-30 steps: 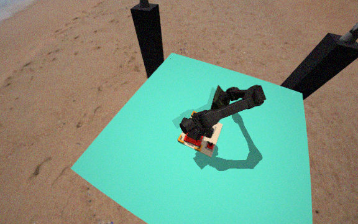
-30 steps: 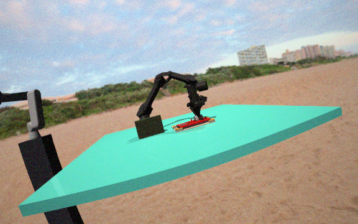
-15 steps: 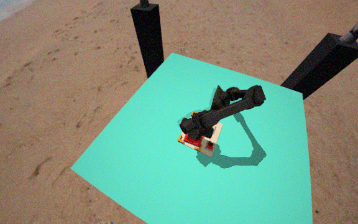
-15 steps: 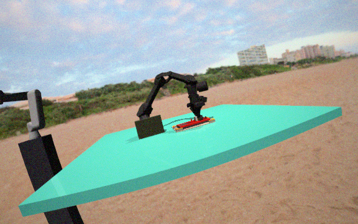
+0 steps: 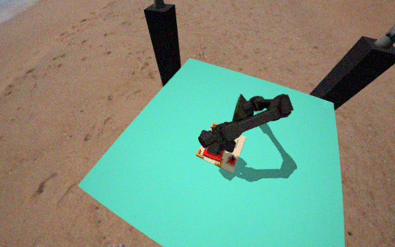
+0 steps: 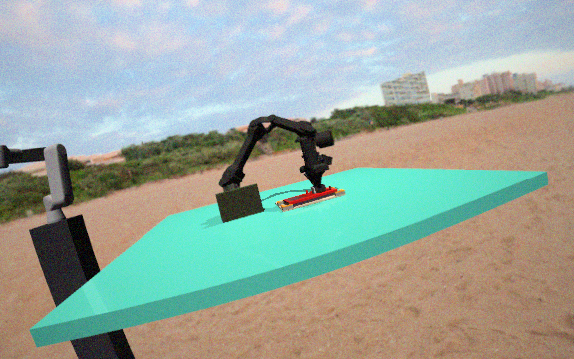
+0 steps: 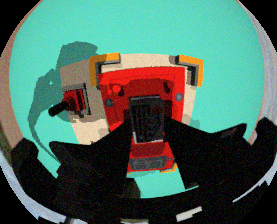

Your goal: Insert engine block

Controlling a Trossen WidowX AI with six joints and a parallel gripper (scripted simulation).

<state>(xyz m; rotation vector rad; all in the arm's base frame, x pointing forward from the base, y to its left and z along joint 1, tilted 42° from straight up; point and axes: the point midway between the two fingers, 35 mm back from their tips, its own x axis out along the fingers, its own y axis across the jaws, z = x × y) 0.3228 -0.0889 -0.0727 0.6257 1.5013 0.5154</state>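
The dark peg is 40 mm ahead of my gripper tip and 110 mm to the left of it. From my gripper tip the other things lie so: engine block: 10 mm below.
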